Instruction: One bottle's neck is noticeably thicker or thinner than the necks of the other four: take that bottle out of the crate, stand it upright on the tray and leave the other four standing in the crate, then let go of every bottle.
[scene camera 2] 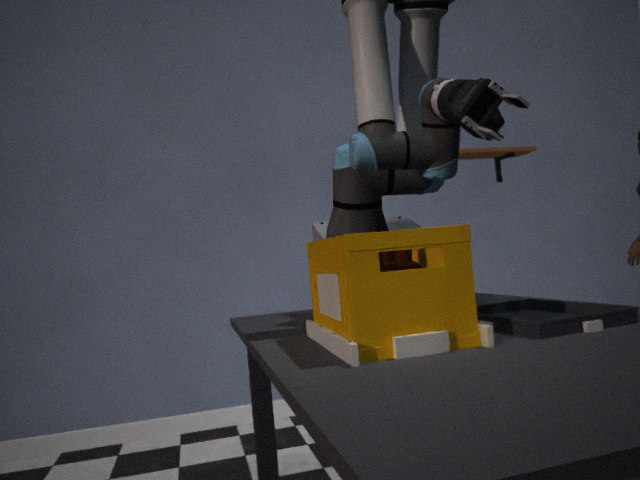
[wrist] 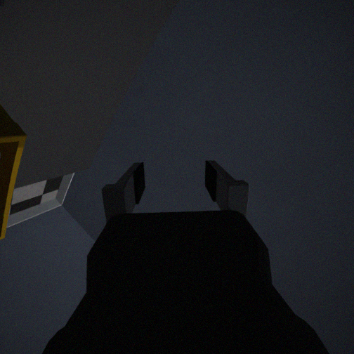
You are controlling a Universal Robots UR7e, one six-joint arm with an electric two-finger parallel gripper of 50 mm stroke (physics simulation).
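Frame: origin at the arm's base, x back, y right, z up, level; centimetres.
Seen in the pictures: gripper, fingertip midpoint: (scene camera 2: 510, 118).
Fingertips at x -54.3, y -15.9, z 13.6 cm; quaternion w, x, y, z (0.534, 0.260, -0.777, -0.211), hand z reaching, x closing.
Offsets run from my fingertips to a thing's top centre. "spot": to the spot under its first point. Level surfaces: height alone.
The yellow crate {dx +13.6, dy +18.3, dz -14.6 cm} (scene camera 2: 413, 299) (wrist: 15, 180) stands upright on the table; in the wrist view part of it shows at the left edge. Something reddish-brown shows dimly through its handle opening, but I cannot make out separate bottles or compare their necks. The dark, low-walled tray {spot: dx +2.7, dy -5.5, dz -30.8 cm} (scene camera 2: 558, 327) lies right of the crate in the scene view; no bottle shows standing on it, though its floor is partly hidden. My gripper (scene camera 2: 509, 119) (wrist: 174, 173) is open and empty, high above the table, tilted sideways, above and to the right of the crate in the scene view.
White blocks {spot: dx -1.1, dy +16.2, dz -30.5 cm} (scene camera 2: 421, 344) sit against the foot of the crate, and a small white block {spot: dx +3.2, dy -11.1, dz -31.3 cm} (scene camera 2: 592, 326) is at the tray's side. The dark table {dz -32.1 cm} (scene camera 2: 465, 408) has its left edge near the crate. A brown board (scene camera 2: 498, 152) shows behind the arm.
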